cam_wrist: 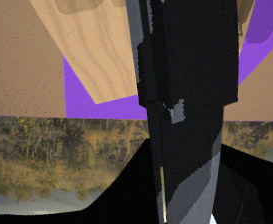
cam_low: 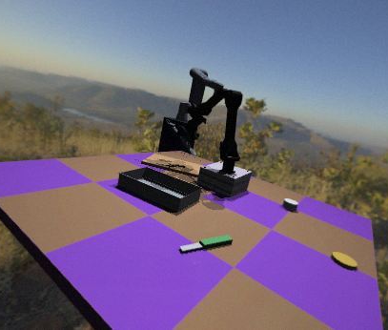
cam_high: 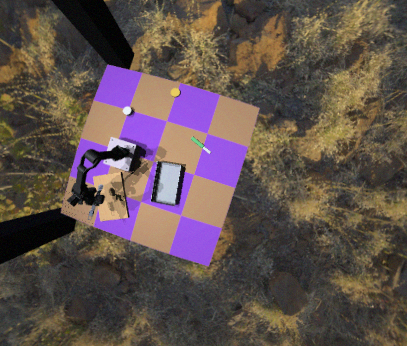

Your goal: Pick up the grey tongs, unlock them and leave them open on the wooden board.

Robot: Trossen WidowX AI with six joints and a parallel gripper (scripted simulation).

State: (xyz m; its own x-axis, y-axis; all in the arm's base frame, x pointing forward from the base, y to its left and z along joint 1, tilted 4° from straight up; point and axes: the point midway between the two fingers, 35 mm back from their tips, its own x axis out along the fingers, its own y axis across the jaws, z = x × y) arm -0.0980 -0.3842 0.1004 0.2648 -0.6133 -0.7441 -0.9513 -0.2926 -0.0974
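Right now the wooden board is 15 cm below my gripper tip, 5 cm to the left of it and 1 cm ahead of it. Round my gripper tip: yellow disc (95 cm to the left, 32 cm ahead, 15 cm below); roasting tin (42 cm ahead, 26 cm to the left, 13 cm below); white puck (73 cm to the left, 14 cm below, 1 cm behind).
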